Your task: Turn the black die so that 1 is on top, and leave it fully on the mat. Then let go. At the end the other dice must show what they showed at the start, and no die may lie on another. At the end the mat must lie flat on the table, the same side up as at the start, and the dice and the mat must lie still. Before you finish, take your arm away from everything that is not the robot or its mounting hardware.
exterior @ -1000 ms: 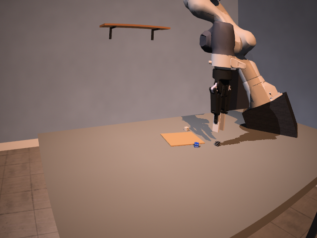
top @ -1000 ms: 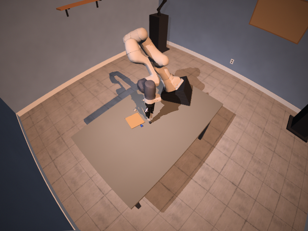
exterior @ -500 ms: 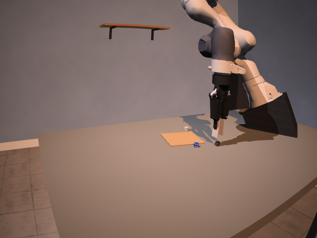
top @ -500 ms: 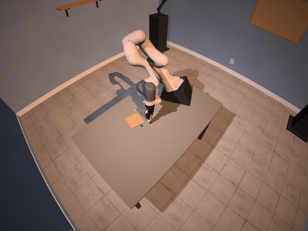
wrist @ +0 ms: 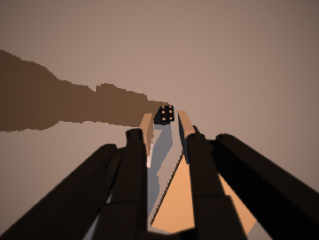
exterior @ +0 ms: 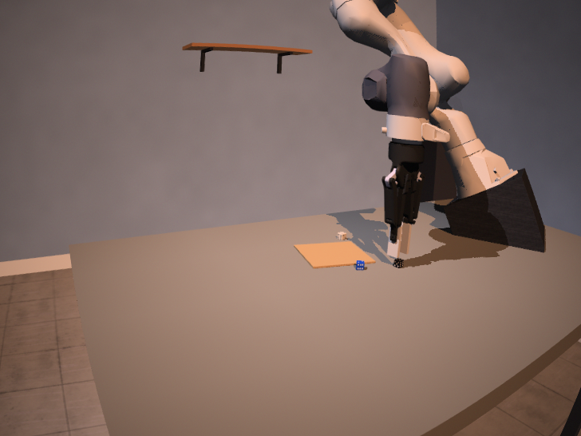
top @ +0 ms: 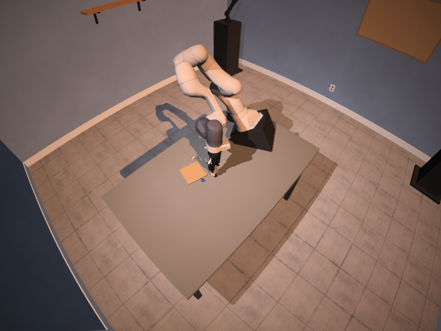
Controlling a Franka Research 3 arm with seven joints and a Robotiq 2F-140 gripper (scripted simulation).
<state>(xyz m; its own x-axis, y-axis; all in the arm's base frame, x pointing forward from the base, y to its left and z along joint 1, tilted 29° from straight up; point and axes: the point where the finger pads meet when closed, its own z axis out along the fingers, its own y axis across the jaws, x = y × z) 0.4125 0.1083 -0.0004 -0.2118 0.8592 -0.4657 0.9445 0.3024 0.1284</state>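
My gripper is now 1 cm to the right of the black die and 5 cm above it. Also, from my hand: orange mat: 8 cm ahead, 12 cm to the right, 6 cm below; then blue die: 8 cm ahead, 2 cm to the right, 5 cm below; then white die: 20 cm to the right, 5 cm below.
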